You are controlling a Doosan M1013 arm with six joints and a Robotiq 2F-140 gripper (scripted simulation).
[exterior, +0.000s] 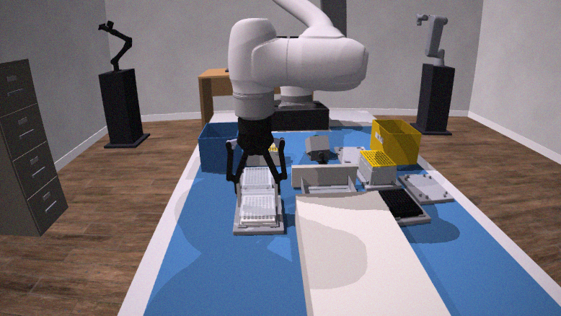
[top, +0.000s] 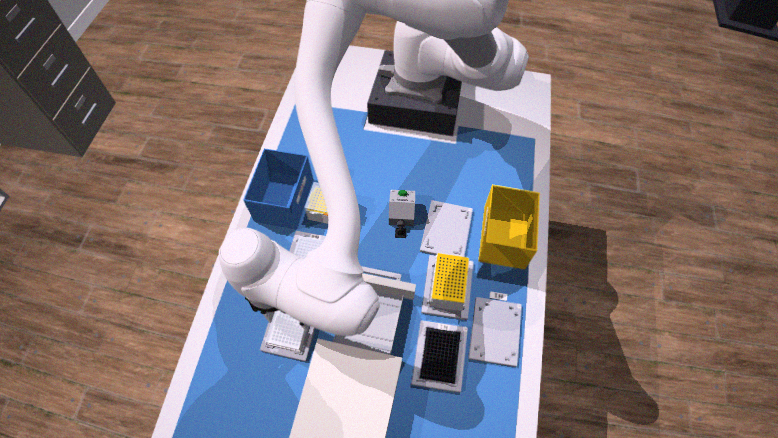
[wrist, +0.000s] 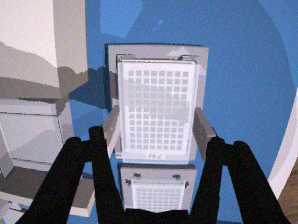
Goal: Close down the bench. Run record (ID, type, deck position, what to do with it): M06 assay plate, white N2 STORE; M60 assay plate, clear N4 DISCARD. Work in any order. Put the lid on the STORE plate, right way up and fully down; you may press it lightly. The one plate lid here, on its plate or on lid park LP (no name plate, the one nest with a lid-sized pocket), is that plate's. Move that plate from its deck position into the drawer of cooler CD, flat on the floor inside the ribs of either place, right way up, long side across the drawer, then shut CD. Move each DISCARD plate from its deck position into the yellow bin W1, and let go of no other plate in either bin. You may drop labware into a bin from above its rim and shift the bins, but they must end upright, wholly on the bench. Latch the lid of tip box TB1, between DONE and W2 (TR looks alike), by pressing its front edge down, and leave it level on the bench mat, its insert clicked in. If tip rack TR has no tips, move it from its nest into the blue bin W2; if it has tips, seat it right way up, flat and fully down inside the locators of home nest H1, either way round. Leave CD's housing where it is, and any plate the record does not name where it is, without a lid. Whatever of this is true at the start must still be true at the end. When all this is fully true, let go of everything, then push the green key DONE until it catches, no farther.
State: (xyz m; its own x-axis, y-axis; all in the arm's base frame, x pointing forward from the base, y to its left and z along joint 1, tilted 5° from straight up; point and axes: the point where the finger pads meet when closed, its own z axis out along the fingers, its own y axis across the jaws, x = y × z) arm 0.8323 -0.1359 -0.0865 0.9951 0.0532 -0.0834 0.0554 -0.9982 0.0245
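The clear plate lid lies 20 mm below my hand. Also, from my hand: white plate M06: 40 mm below; then nest N2: 60 mm below; then clear assay plate: 180 mm behind, 40 mm below, 20 mm to the right.
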